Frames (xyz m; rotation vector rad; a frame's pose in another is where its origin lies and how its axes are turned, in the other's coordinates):
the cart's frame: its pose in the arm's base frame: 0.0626 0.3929 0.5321 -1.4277 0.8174 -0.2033
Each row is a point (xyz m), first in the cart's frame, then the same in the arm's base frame.
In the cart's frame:
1: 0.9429 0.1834 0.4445
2: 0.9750 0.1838 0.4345
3: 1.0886 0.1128 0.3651
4: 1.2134 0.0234 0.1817
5: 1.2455 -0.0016 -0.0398
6: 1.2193 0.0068 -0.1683
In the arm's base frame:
1: 0.9481 0.2272 -0.0236
2: 0.9650 0.2007 -0.0353
3: 1.0287 0.0668 -0.0076
4: 1.0377 -0.1673 0.0409
5: 0.9350 -0.3659 0.0675
6: 0.8355 -0.4510 0.0787

